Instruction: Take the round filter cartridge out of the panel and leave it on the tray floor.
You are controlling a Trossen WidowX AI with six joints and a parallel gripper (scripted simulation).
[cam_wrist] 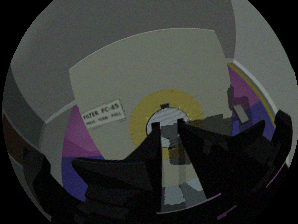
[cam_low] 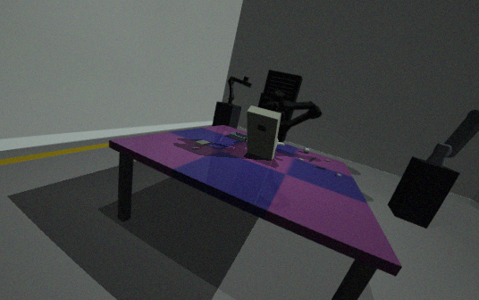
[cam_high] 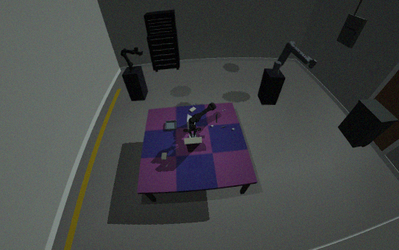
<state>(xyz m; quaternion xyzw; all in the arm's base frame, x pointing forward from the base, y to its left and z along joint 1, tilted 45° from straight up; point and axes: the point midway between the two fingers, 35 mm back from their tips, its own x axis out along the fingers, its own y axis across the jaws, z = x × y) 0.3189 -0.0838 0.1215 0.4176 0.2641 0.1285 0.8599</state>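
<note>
The round filter cartridge is 1 cm below my gripper tip and 1 cm ahead of it. Round my gripper tip: service panel (9 cm below, 3 cm behind); tray (39 cm behind, 32 cm to the right, 23 cm below).
</note>
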